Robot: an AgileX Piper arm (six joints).
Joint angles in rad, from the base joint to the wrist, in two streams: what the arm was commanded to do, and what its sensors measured. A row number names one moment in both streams.
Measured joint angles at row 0:
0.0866 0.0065 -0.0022 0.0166 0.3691 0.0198
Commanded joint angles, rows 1 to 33:
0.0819 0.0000 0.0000 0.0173 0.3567 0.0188
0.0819 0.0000 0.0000 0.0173 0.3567 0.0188
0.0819 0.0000 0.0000 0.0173 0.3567 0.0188
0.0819 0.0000 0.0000 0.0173 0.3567 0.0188
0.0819 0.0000 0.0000 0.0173 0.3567 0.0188
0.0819 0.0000 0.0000 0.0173 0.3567 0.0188
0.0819 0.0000 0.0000 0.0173 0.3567 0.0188
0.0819 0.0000 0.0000 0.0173 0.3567 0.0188
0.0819 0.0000 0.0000 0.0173 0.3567 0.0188
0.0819 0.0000 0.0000 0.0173 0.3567 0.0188
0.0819 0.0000 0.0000 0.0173 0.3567 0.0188
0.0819 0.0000 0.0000 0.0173 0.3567 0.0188
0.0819 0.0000 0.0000 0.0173 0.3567 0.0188
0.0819 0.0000 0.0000 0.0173 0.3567 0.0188
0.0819 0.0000 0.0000 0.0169 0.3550 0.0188
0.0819 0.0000 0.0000 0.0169 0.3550 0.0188
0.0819 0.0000 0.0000 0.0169 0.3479 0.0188
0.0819 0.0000 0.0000 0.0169 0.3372 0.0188
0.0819 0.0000 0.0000 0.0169 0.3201 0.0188
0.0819 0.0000 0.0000 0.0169 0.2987 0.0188
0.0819 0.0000 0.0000 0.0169 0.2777 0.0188
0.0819 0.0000 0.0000 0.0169 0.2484 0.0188
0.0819 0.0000 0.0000 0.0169 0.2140 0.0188
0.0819 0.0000 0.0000 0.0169 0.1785 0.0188
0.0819 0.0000 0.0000 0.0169 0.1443 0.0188
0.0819 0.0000 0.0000 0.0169 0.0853 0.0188
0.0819 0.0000 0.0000 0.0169 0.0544 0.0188
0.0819 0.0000 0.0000 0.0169 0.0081 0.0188
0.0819 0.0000 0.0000 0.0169 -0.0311 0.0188
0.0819 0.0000 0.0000 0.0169 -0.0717 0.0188
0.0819 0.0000 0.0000 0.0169 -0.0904 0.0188
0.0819 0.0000 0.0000 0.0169 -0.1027 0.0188
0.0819 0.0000 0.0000 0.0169 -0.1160 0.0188
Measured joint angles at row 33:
0.0866 0.0065 -0.0022 0.0166 -0.0362 0.0198
